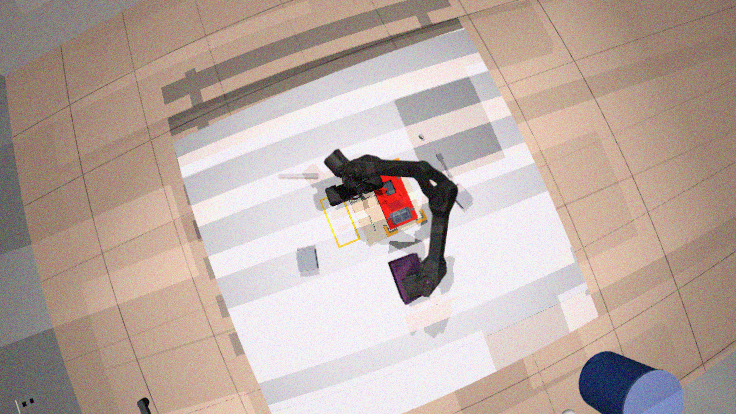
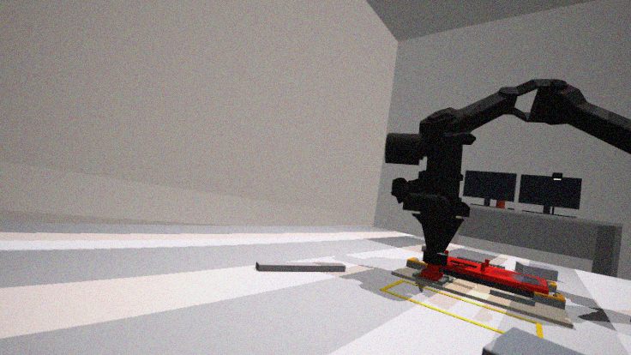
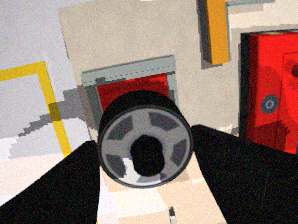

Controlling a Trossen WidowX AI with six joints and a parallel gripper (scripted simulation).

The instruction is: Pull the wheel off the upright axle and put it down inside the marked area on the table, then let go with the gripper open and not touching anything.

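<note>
The upright axle lies 1 cm below my gripper tip. The rest, counted from my gripper tip: black wheel (right at my gripper tip).
</note>
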